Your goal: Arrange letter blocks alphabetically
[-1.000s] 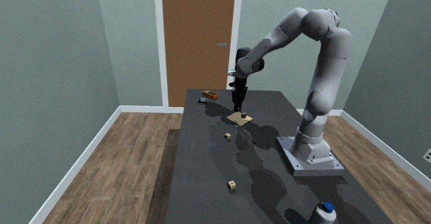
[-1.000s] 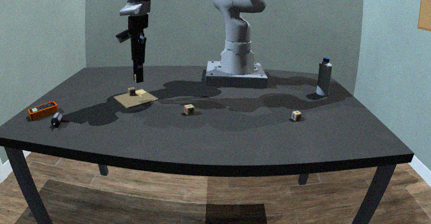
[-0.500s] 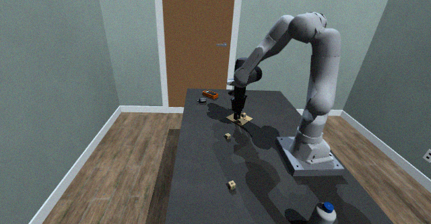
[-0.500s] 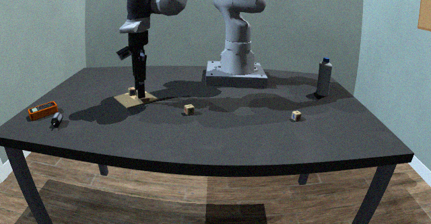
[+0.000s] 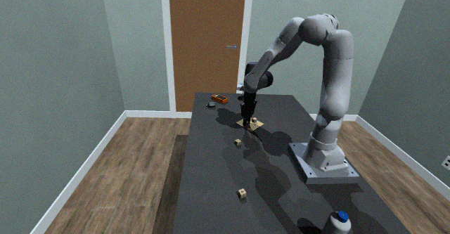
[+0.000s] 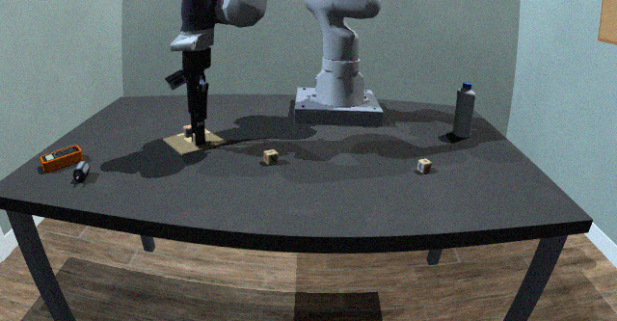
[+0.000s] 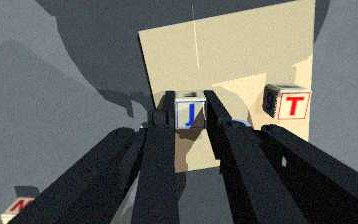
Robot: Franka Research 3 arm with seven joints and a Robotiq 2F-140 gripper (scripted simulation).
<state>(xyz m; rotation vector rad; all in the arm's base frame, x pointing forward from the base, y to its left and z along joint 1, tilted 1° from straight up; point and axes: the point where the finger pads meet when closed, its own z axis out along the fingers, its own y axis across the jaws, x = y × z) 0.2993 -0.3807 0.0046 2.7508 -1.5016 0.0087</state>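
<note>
The tan mat is 3 cm behind my hand, 2 cm to the right of it and 4 cm below it. Round my hand: block 7 cm behind, 5 cm to the right, 3 cm below; orange device 16 cm ahead, 39 cm to the right, 3 cm below.
</note>
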